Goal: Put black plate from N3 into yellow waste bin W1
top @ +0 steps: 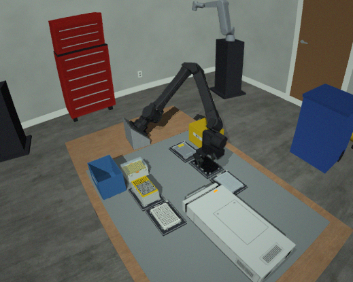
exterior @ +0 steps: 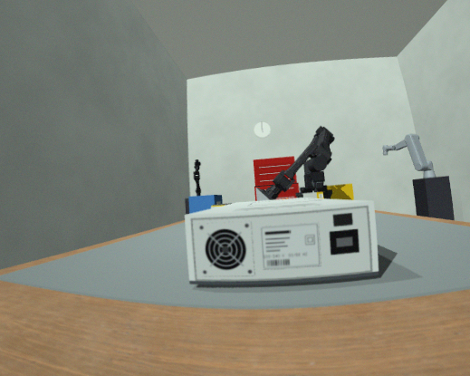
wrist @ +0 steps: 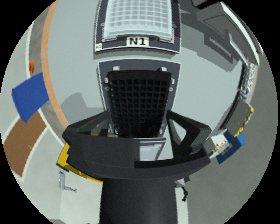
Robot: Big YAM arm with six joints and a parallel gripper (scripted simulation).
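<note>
The black plate is 10 mm below my hand. Also, from my hand: white well plate: 230 mm ahead, 340 mm to the right, 10 mm below; yellow waste bin: 200 mm behind, 110 mm to the left, 10 mm above; large white instrument: 400 mm ahead, 120 mm to the right, 10 mm above.
</note>
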